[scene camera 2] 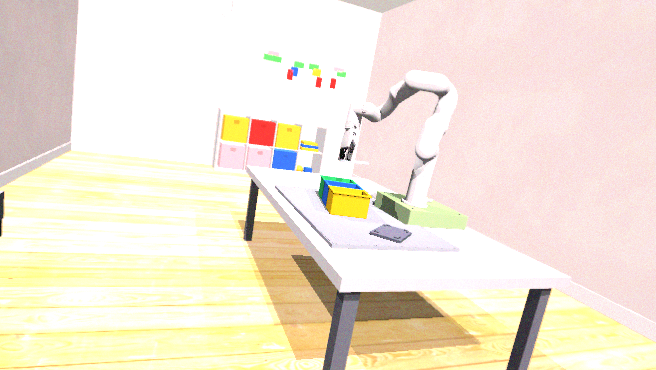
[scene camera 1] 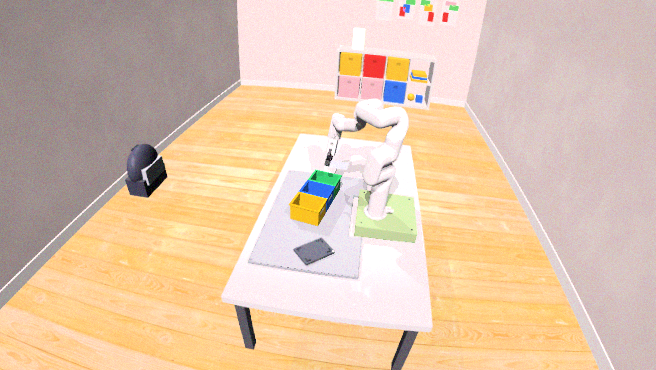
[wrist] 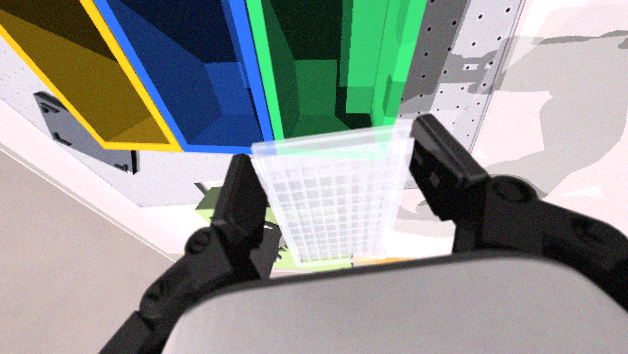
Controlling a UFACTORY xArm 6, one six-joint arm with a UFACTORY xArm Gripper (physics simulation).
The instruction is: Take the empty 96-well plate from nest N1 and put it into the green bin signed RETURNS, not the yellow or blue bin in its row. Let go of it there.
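Where they show: gripper, fingertip midpoint: [scene camera 2: 344, 160] [scene camera 1: 328, 163] [wrist: 330, 155]; arm's base, link origin: [scene camera 2: 414, 203] [scene camera 1: 375, 212].
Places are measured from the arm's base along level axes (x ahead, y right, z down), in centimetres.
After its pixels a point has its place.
Observation:
My gripper [scene camera 1: 328, 162] {x 25.9, y 27.5, z -13.6 cm} [scene camera 2: 345, 155] {x 25.9, y 27.5, z -13.6 cm} [wrist: 330, 155] {x 25.9, y 27.5, z -13.6 cm} is shut on the clear 96-well plate [wrist: 335, 200] {x 23.0, y 26.9, z -14.3 cm}, with a finger at each side edge. In the scene views it hangs above table height, past the far end of the bin row. The green bin [scene camera 1: 338, 186] {x 18.8, y 27.5, z 2.2 cm} [scene camera 2: 323, 187] {x 36.1, y 25.7, z 0.2 cm} [wrist: 365, 50] {x 26.9, y 31.1, z 5.5 cm} is the farthest of the row; in the wrist view its near end shows just beyond the plate and partly through it. The dark nest N1 [scene camera 1: 313, 251] {x 32.7, y -25.8, z 4.9 cm} [scene camera 2: 391, 233] {x 34.3, y -27.0, z 4.9 cm} [wrist: 85, 135] {x 33.5, y -24.2, z 4.9 cm} is empty. The RETURNS sign cannot be read in these views.
The blue bin [scene camera 1: 319, 189] {x 30.3, y 20.3, z 0.0 cm} [wrist: 232, 135] {x 24.9, y 12.3, z -1.3 cm} adjoins the green bin, and the yellow bin [scene camera 1: 307, 212] {x 36.4, y -3.3, z -1.3 cm} [scene camera 2: 348, 203] {x 39.2, y -2.3, z 0.4 cm} [wrist: 135, 134] {x 30.1, y -1.9, z -1.6 cm} adjoins the blue one. They stand on a grey perforated board [scene camera 1: 280, 240] {x 49.6, y -17.2, z 6.4 cm} [scene camera 2: 340, 237] {x 57.3, y -27.6, z 5.9 cm}. The arm stands on a light green base [scene camera 1: 385, 232] {x -3.9, y -13.6, z 2.3 cm} [scene camera 2: 440, 221] {x -5.1, y -13.8, z 4.2 cm} beside the board.

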